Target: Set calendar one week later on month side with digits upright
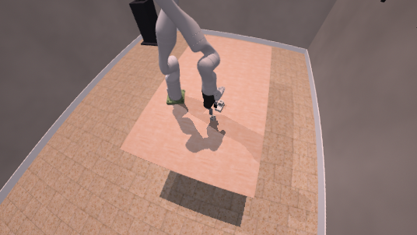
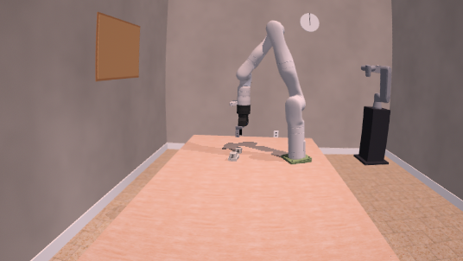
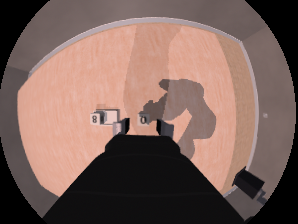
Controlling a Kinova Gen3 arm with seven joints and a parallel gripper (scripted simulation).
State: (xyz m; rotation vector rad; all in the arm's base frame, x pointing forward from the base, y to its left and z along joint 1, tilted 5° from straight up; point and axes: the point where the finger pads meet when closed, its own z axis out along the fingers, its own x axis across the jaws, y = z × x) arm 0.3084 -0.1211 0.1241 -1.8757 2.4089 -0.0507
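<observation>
The tray is 2 cm ahead of my hand, 11 cm to the left of it and 11 cm below it.
</observation>
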